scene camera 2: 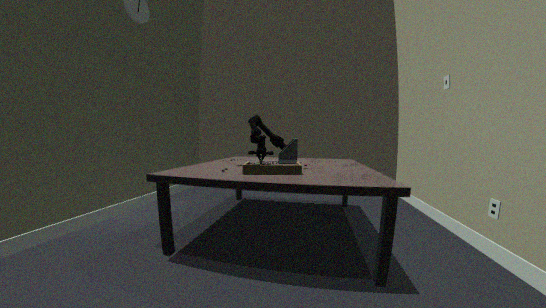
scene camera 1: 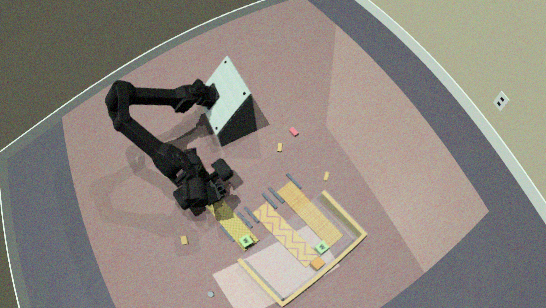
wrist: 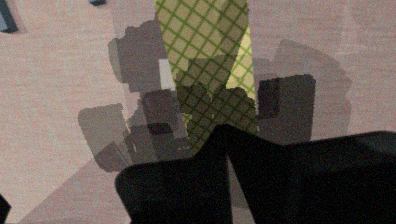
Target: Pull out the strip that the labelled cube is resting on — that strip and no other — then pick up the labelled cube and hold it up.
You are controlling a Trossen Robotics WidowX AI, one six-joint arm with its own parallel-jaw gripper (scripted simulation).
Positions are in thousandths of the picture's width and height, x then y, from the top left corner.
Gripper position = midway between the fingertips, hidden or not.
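Note:
My gripper shows at (scene camera 1: 382,635) and (wrist: 559,578). A lattice strip (scene camera 1: 404,683) is visible too; the strip also appears at (wrist: 532,270).

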